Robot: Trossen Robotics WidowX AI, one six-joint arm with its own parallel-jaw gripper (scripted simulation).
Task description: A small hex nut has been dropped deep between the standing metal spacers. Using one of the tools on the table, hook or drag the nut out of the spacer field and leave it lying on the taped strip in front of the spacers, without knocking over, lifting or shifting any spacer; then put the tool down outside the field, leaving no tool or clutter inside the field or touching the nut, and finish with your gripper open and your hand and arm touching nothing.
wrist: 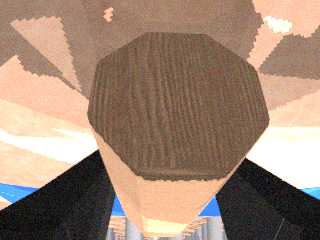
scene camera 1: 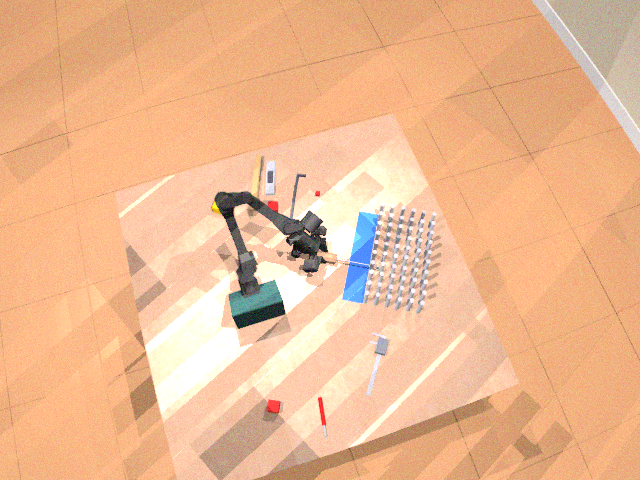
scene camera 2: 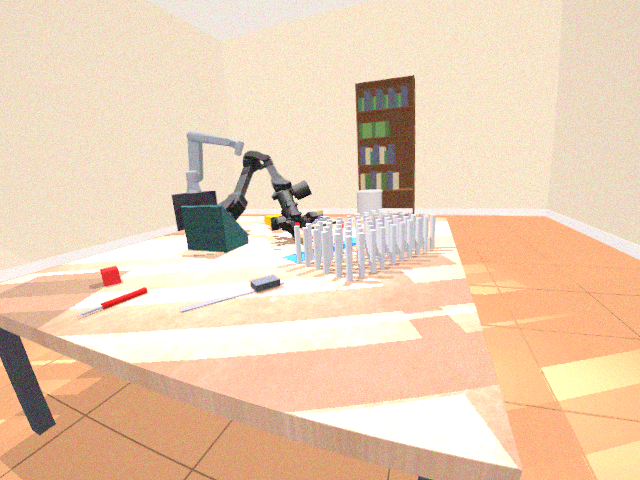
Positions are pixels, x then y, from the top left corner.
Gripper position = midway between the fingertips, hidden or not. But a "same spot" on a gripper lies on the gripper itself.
Labels:
The gripper shows in the wrist view [165,155], in scene camera 1 and in scene camera 2. The same spot on the gripper: [scene camera 1: 323,246] is [scene camera 2: 304,224].

